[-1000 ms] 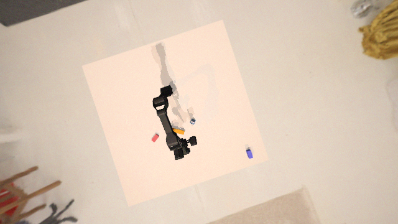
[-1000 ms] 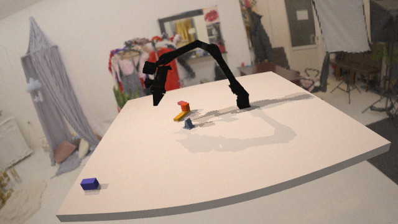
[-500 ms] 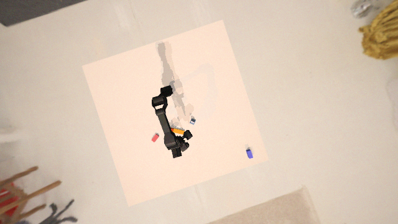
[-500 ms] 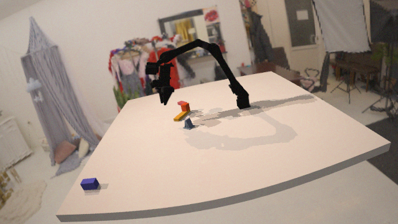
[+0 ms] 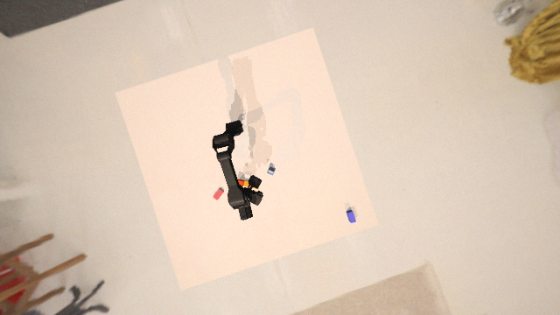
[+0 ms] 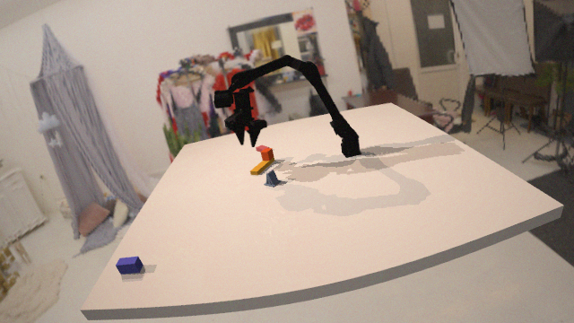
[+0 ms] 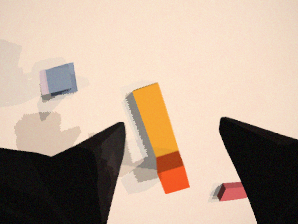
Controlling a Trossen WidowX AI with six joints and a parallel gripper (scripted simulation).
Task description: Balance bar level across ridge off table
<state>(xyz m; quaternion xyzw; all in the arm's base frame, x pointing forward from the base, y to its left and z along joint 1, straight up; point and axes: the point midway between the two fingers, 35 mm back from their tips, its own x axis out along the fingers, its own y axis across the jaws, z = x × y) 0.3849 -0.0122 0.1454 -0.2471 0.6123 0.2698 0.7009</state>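
My gripper tip is 50 mm past the bar, 50 mm to the left of it and 90 mm above it. From my gripper tip the other things lie so: red block (40 mm behind, 230 mm to the right, 100 mm below); then blue block (350 mm ahead, 510 mm to the left, 90 mm below).
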